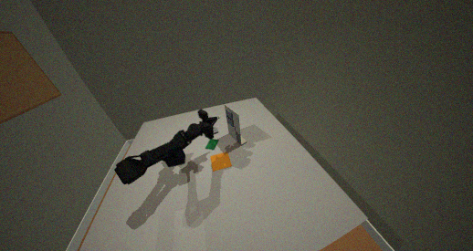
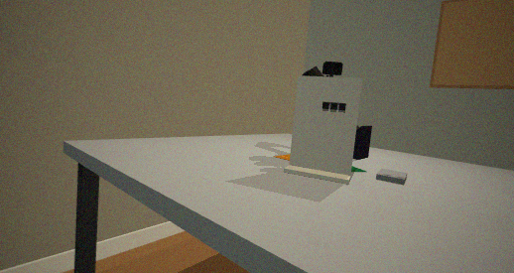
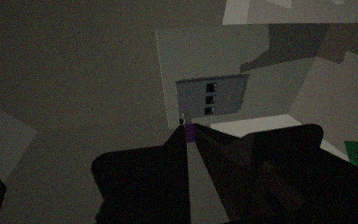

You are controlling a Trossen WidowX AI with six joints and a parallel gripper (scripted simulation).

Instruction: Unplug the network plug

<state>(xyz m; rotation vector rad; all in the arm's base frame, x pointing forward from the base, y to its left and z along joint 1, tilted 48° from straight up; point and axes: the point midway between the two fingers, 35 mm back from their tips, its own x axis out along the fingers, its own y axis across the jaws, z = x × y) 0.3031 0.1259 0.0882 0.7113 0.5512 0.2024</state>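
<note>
Right now my gripper tip is 250 mm above the orange marked square, 130 mm to the left of it and 40 mm past it. The rest, counted from my gripper tip: purple network plug right at my gripper tip; then panel 130 mm below, 100 mm ahead, 40 mm to the left; then green patch 250 mm below, 80 mm behind, 40 mm to the left.
</note>
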